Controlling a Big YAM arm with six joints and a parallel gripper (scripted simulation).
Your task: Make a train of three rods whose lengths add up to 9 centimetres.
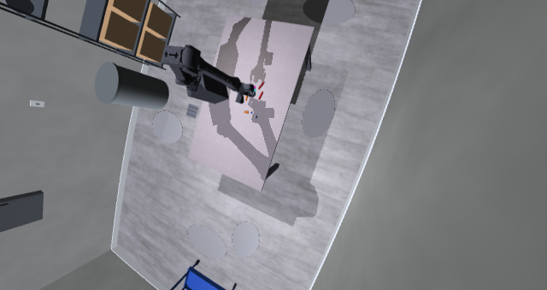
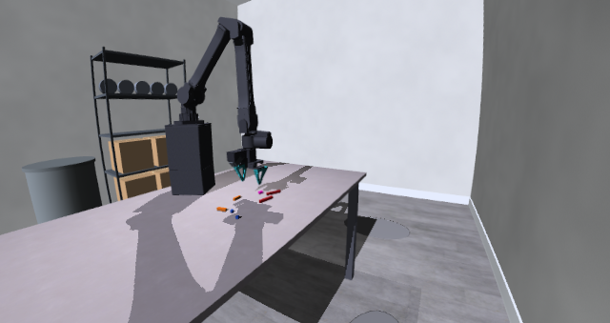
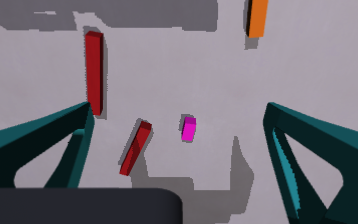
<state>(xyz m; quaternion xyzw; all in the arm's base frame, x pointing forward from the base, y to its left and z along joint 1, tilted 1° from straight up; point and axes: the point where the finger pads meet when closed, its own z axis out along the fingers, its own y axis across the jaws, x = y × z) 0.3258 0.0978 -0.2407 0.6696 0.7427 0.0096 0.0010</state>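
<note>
The magenta rod lies 20 mm behind my hand, 70 mm to the left of it and 80 mm below it.
</note>
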